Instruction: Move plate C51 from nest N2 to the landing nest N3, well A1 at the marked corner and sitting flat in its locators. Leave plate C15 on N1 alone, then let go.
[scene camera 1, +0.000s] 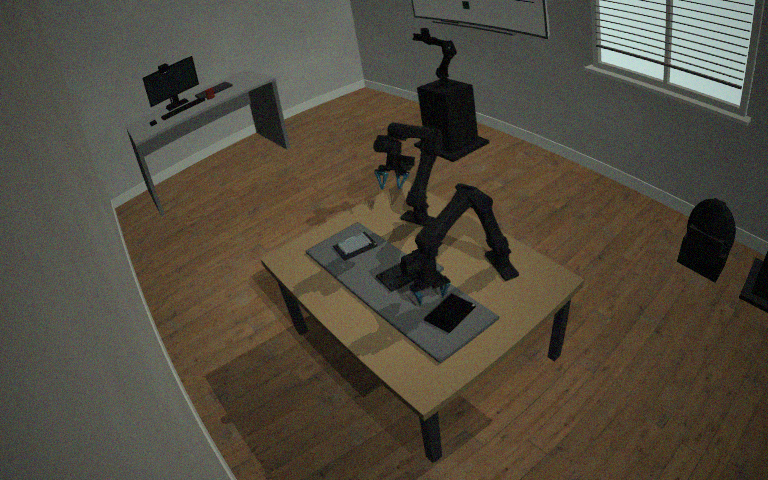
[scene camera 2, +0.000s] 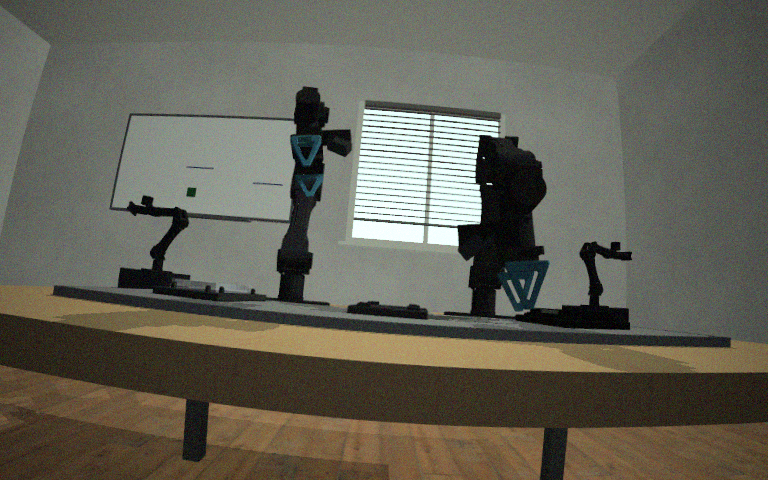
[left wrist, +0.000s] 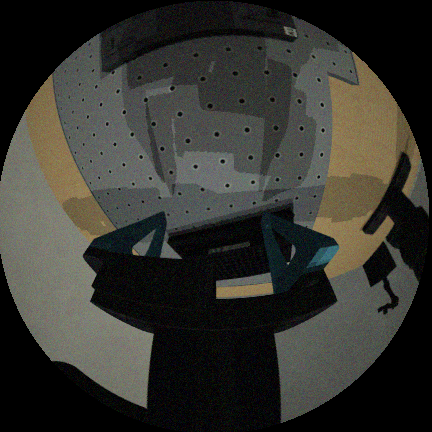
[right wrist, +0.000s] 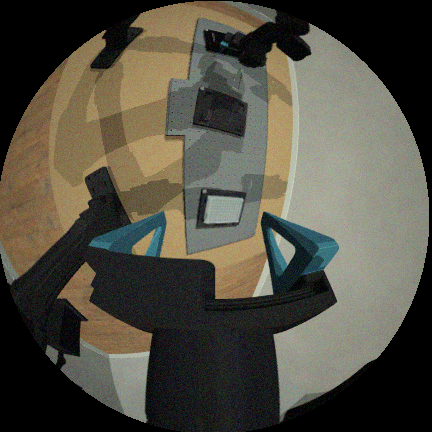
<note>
My left gripper (scene camera 2: 523, 310) is open, holding nothing. Also in view: a dark gridded rack (left wrist: 245, 256). My right gripper (scene camera 2: 307, 182) is open, with nothing in its grasp. Also in view: a pale gridded tray (right wrist: 218, 209).
My left gripper also shows in the left wrist view (left wrist: 213, 216). My right gripper is seen too in the right wrist view (right wrist: 213, 216). The left wrist view does not show the pale gridded tray: it is out of frame.
</note>
